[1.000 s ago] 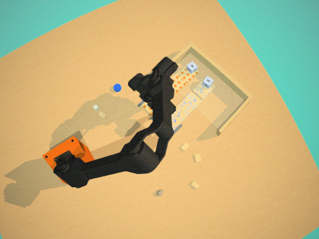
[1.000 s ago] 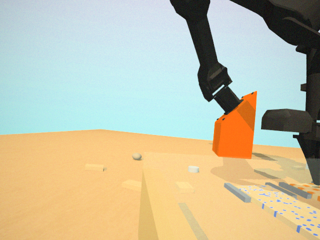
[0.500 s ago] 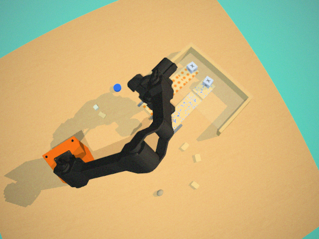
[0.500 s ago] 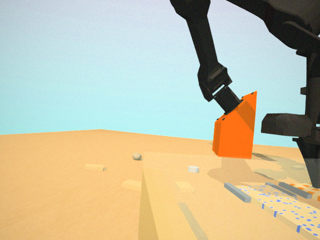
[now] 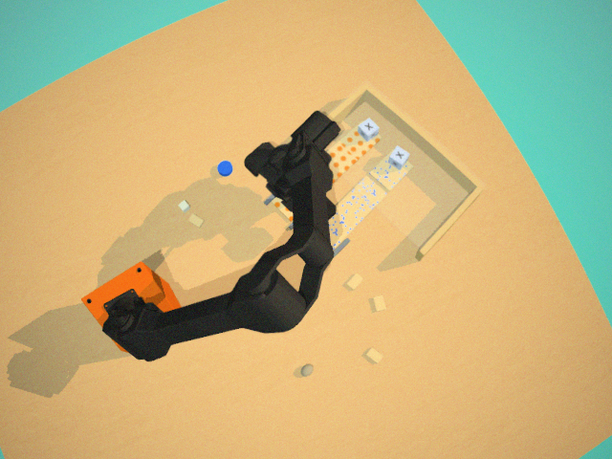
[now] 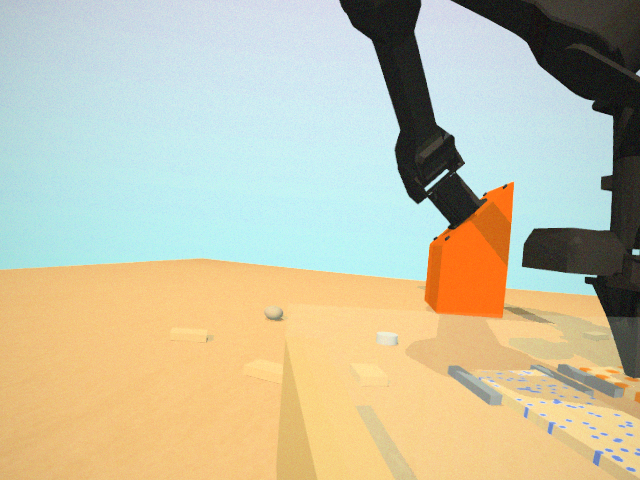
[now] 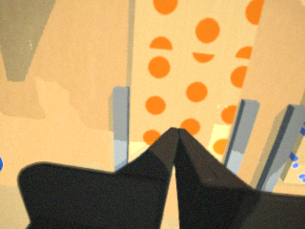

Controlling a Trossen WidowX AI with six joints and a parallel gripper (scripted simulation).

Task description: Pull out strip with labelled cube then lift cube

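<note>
My gripper tip is 100 mm short of the orange-dotted strip and 20 mm to the right of it. Round my gripper tip: grey pebble: 130 mm behind, 300 mm to the right; blue disc: 80 mm behind, 130 mm to the left.
</note>
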